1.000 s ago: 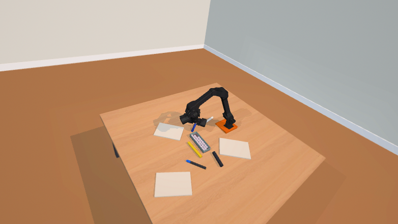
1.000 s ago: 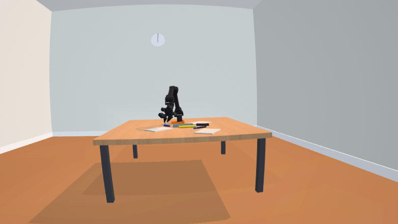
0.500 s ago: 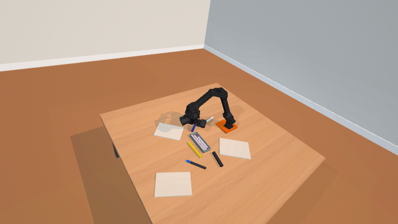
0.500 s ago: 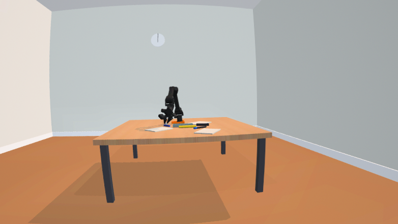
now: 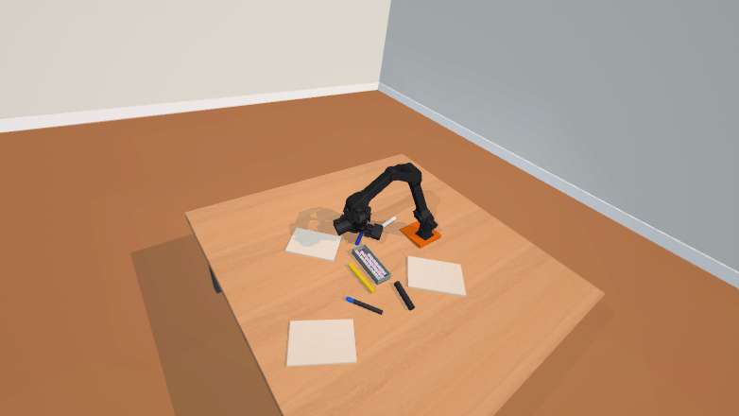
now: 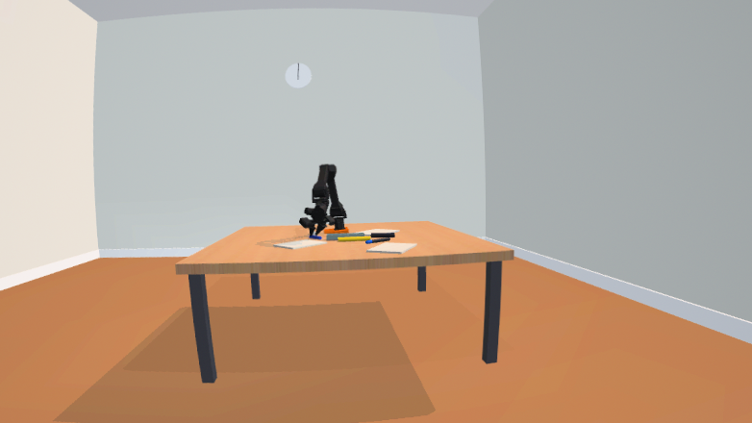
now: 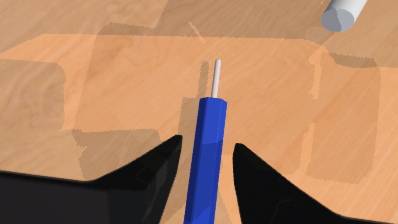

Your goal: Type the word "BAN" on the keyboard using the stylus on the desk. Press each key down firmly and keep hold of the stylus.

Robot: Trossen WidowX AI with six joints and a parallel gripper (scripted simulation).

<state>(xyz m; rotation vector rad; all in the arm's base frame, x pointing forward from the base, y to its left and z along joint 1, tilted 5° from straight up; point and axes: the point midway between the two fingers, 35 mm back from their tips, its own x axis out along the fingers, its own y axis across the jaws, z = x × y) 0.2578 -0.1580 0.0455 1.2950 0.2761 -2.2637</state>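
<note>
Right now the stylus is 1 cm behind my gripper tip, 1 cm to the right of it and 1 cm below it. Also, from my gripper tip: stylus tip 4 cm behind, 3 cm to the right, 1 cm below; yellow marker 16 cm ahead, 19 cm to the left, 1 cm below; white stick 17 cm behind, 1 cm to the left, 1 cm below.
</note>
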